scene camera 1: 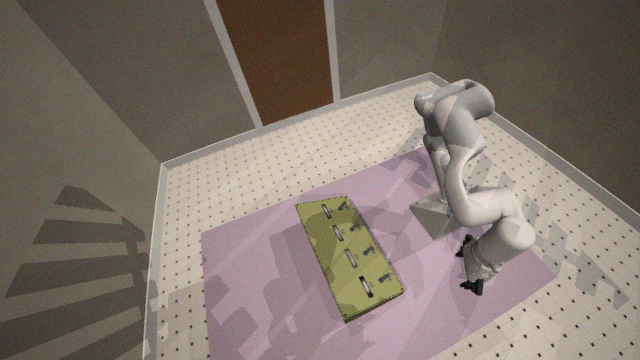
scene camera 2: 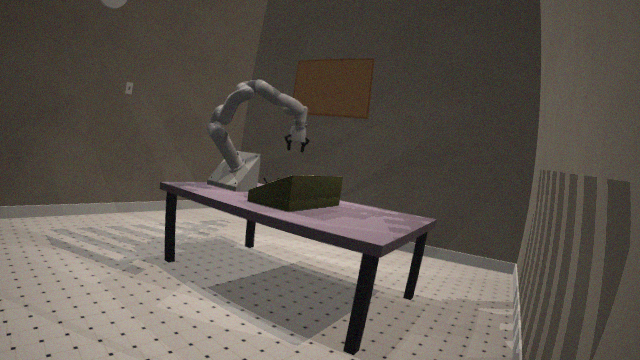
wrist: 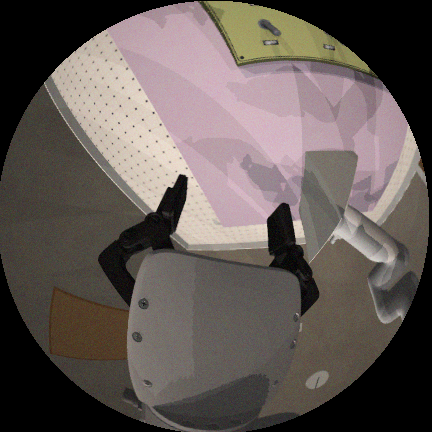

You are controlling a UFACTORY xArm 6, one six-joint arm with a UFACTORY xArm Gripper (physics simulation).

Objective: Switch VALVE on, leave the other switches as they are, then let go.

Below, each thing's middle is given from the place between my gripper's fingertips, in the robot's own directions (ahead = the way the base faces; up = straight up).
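Olive switch panel (scene camera 1: pixel 354 277): 31 cm ahead of my hand, 25 cm to the right of it, 20 cm below it.
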